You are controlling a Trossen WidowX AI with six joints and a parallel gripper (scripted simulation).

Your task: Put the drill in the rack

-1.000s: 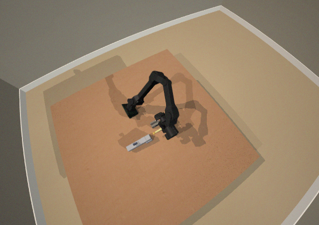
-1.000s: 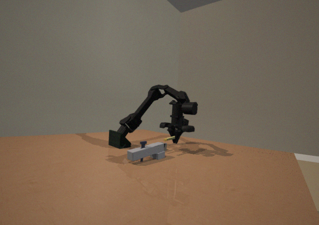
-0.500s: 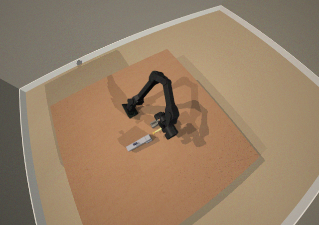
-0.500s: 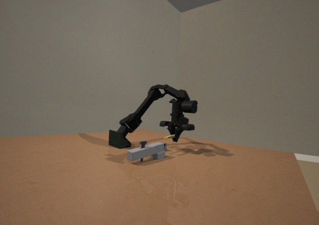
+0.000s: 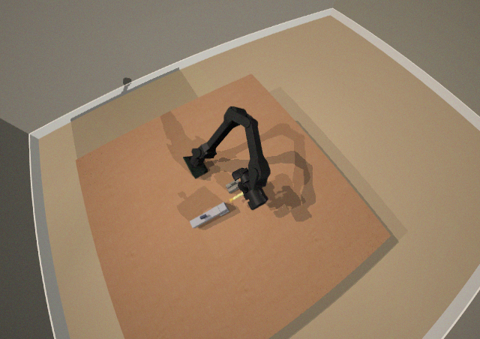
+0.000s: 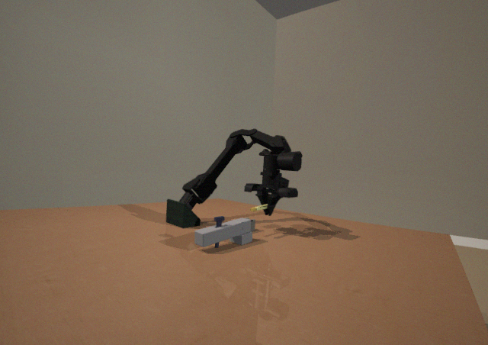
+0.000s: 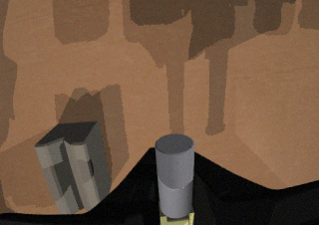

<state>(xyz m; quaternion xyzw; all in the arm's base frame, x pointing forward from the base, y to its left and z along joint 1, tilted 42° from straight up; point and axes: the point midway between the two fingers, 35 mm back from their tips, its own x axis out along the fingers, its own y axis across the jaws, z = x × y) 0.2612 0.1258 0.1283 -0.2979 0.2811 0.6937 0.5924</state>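
My gripper tip is 70 mm past the ribbed grey rack, 40 mm to the left of it and 50 mm above it. The rest, counted from my gripper tip: dark t-shaped key: 20 mm ahead, 230 mm to the right, 10 mm below; light grey holder block: 20 mm ahead, 200 mm to the right, 30 mm below; drill: 40 mm to the right, 30 mm above.
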